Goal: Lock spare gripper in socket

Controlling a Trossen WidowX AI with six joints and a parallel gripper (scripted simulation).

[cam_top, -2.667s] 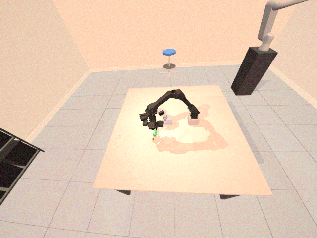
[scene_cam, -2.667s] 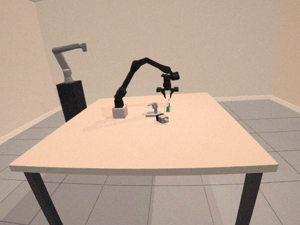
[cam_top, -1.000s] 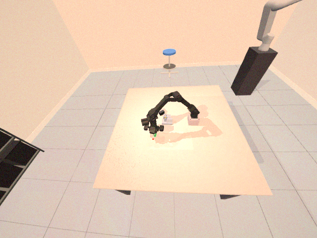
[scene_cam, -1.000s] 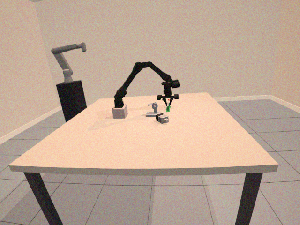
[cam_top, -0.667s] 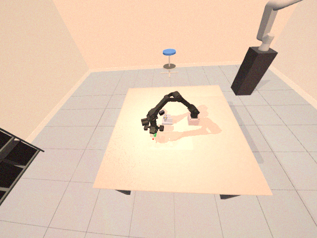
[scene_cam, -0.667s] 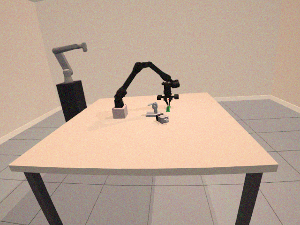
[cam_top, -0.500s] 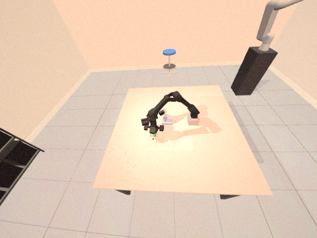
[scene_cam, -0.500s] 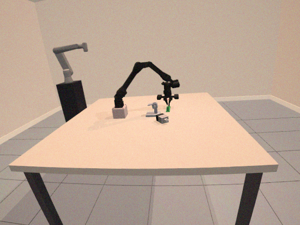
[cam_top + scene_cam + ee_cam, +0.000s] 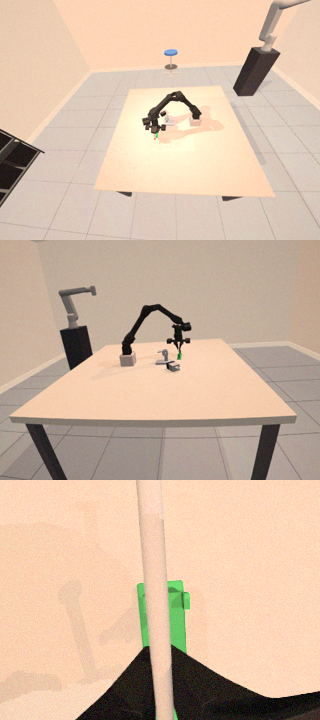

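Now: the green cradle 30 mm to the right of my gripper tip and 20 mm below it. From my gripper tip the other things lie so: mount 160 mm to the right, 110 mm behind, 10 mm above; then spare gripper 300 mm to the right, 40 mm behind, 20 mm below.
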